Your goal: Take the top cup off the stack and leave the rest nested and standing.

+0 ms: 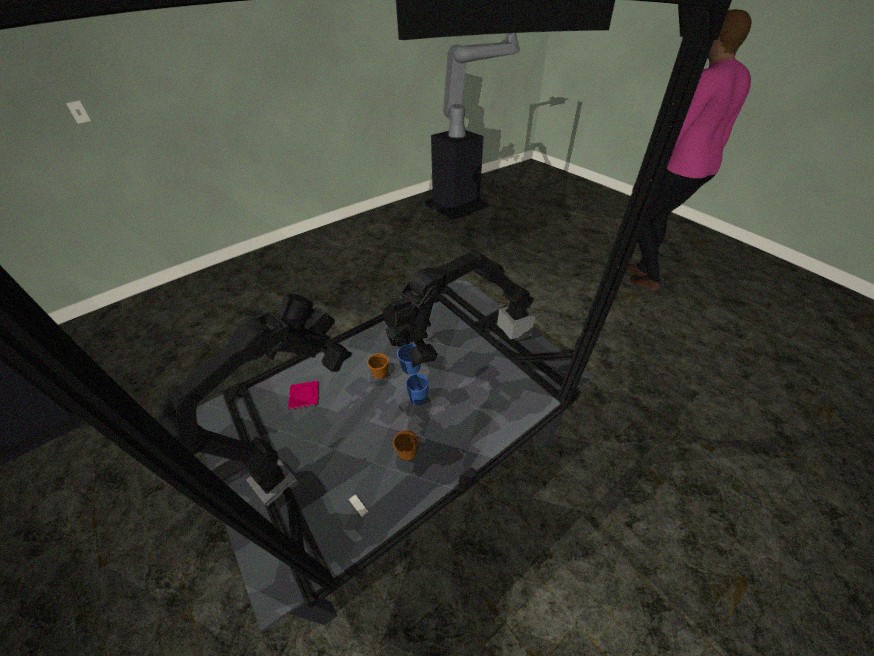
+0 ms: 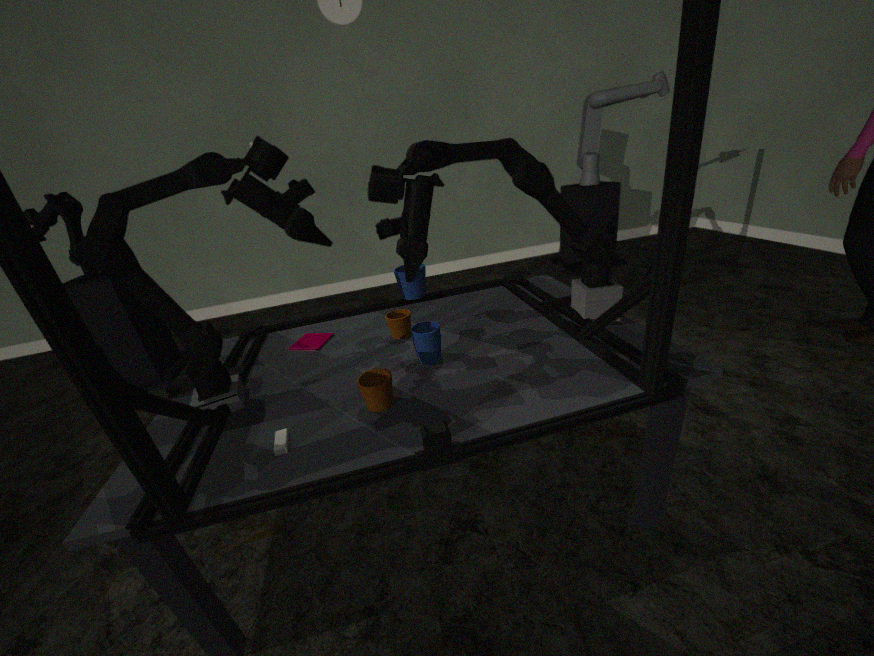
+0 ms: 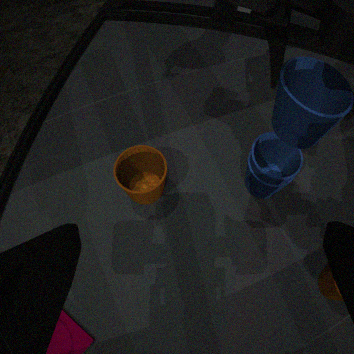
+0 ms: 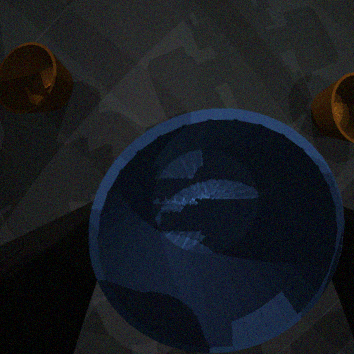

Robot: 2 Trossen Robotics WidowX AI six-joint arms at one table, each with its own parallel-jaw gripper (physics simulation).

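Places are measured from the left arm's base along level axes (x ahead, y left, z up), in centimetres.
Pixels of known places: left gripper, between the fingertips: (image 1: 340, 346) (image 2: 327, 242) (image 3: 205, 237); right gripper, between the fingertips: (image 1: 408, 358) (image 2: 409, 276) (image 3: 309, 101) (image 4: 215, 214); left arm's base, origin of its link: (image 1: 270, 478) (image 2: 215, 389); right arm's base, origin of its link: (image 1: 517, 312) (image 2: 596, 283).
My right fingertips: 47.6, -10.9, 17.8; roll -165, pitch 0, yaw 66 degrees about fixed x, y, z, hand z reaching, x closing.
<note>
Ahead of a thing's pixels: the offset from my right fingertips to its top centre, as dx, dy, dz. "*": to the spot under its first point. Level surfaces: height alone.
My right gripper (image 1: 412, 348) (image 2: 411, 263) is shut on the rim of a blue cup {+0.5, -0.6, +2.1} (image 1: 407, 359) (image 2: 411, 284) (image 3: 309, 102) (image 4: 211, 281) and holds it upright in the air, clear of the stack. The remaining blue cup stack {+1.8, -1.1, -13.1} (image 1: 418, 389) (image 2: 427, 342) (image 3: 273, 166) stands nested and upright on the table {dz -22.0} (image 1: 500, 417) (image 2: 532, 365), a little in front of the held cup. My left gripper (image 1: 334, 357) (image 2: 310, 234) (image 3: 205, 237) is open and empty. It hangs high over the table's left side, pointing towards the cups.
Two orange cups stand upright: one {+1.0, +17.1, -15.4} (image 1: 377, 365) (image 2: 398, 323) (image 4: 28, 75) beside the stack, one {-14.8, -11.7, -15.4} (image 1: 405, 444) (image 2: 375, 389) (image 3: 141, 173) nearer the front. A pink square {* -23.7, +30.3, -21.3} (image 1: 303, 395) (image 2: 312, 341) (image 3: 68, 337) lies at the left. A small white block {-35.4, -12.3, -20.9} (image 1: 358, 505) (image 2: 280, 440) lies near the front edge. A black frame surrounds the table.
</note>
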